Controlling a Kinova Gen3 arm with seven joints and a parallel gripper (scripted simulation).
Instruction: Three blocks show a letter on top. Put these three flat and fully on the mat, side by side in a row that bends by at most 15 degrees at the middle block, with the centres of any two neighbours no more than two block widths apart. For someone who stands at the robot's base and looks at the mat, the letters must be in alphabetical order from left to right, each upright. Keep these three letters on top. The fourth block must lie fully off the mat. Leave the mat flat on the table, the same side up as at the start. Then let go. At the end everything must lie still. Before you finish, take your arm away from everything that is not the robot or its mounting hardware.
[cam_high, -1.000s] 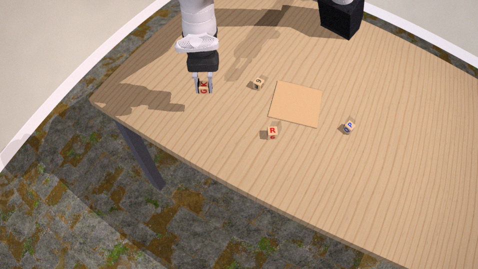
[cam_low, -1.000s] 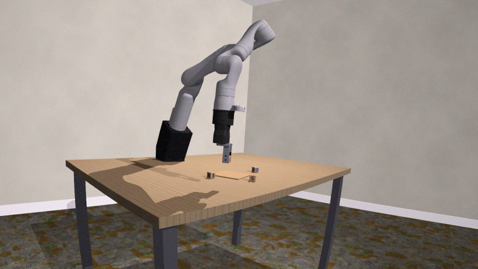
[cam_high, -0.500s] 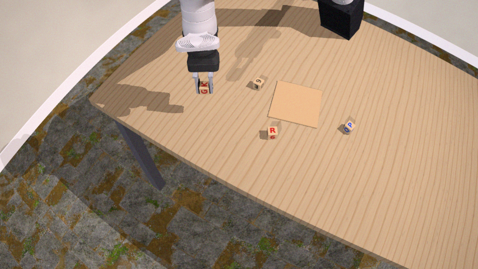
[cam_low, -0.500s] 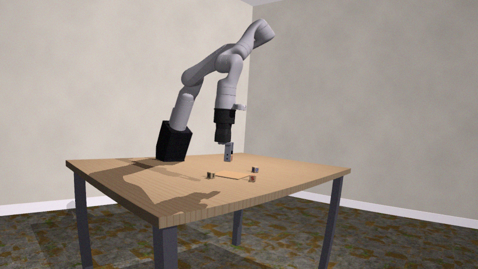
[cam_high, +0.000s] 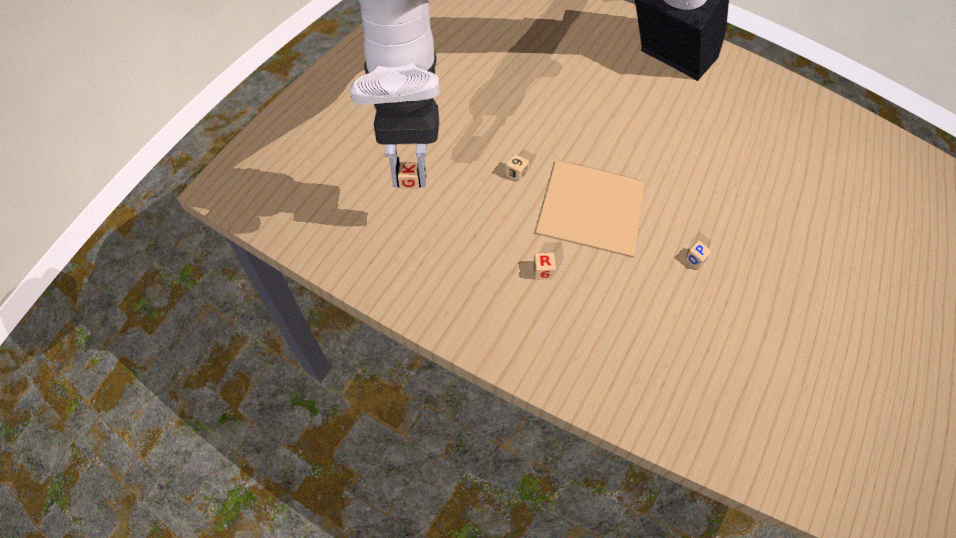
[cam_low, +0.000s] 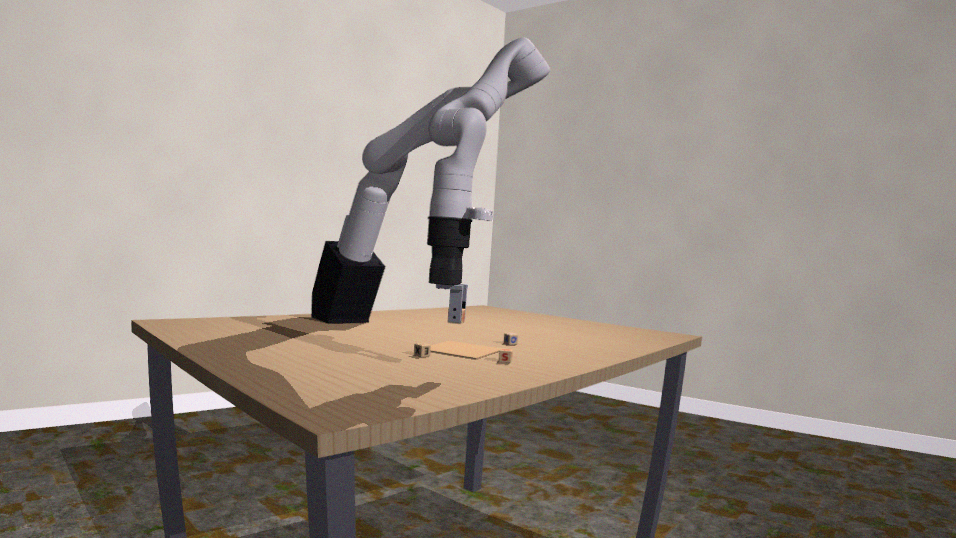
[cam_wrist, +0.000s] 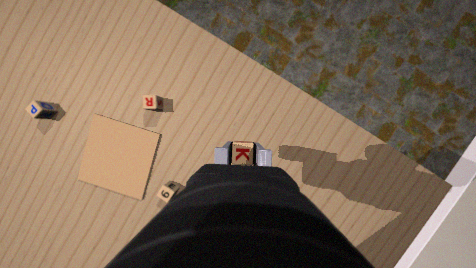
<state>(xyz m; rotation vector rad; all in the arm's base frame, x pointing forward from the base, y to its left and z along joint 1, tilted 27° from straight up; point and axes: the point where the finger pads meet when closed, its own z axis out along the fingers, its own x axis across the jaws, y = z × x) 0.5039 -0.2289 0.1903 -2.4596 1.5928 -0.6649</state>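
The tan mat lies 13 cm behind my hand, 21 cm to the left of it and 12 cm below it. The rest, counted from my hand: block (15 cm behind, 9 cm to the left, 10 cm below).
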